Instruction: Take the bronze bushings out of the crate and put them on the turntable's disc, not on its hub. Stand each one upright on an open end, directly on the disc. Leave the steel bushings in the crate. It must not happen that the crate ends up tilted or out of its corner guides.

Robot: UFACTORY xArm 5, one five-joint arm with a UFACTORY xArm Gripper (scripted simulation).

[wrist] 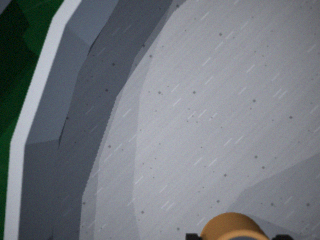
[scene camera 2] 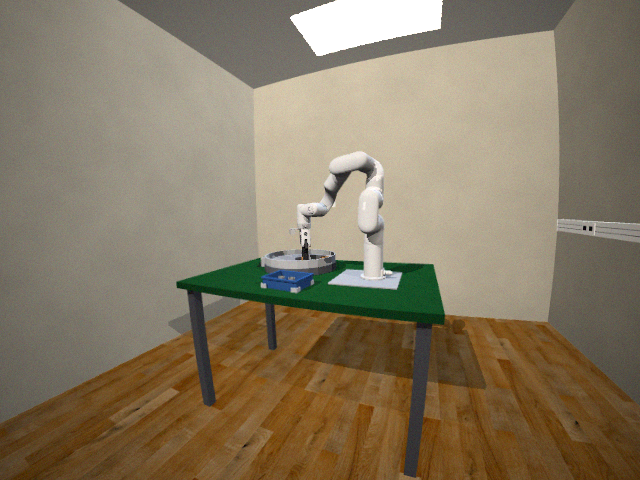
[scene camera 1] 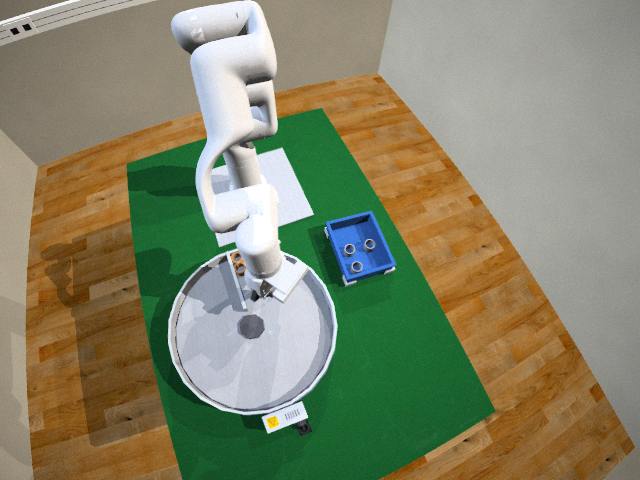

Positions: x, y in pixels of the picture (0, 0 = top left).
A blue crate [scene camera 1: 356, 229] is 97 cm from the lens. A grey turntable disc [scene camera 1: 261, 358]: 79 cm from the lens. The marked spots on the blue crate and the grey turntable disc are 47 cm apart.
